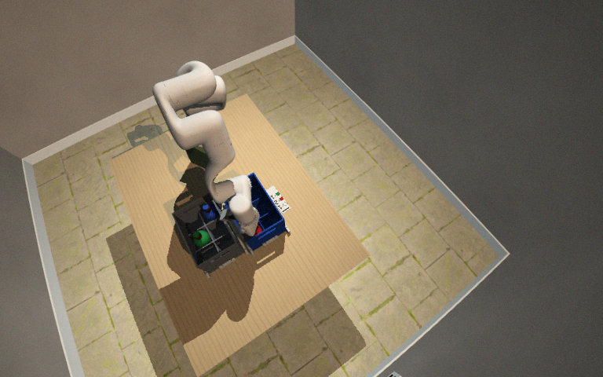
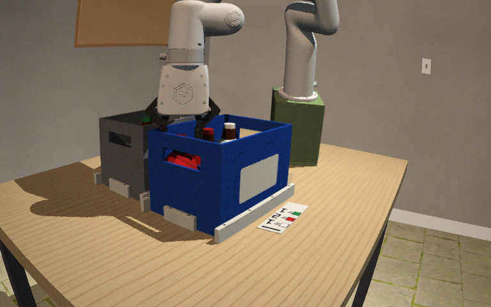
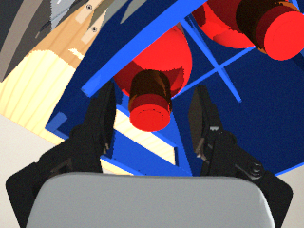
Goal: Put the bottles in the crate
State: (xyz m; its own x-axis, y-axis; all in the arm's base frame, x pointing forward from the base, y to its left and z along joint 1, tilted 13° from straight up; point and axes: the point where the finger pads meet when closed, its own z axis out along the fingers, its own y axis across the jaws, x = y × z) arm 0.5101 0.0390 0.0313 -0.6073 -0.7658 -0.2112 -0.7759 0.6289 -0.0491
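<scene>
My gripper is now 23 cm to the left of the green-label bottle, 8 cm past it and 7 cm above it. From my hand the other things lie so: red bottle: 9 cm behind, 7 cm below, 1 cm to the right; white-label bottle: 17 cm behind, 7 cm below, 3 cm to the right; blue crate: 9 cm behind, 7 cm below, 3 cm to the left.
</scene>
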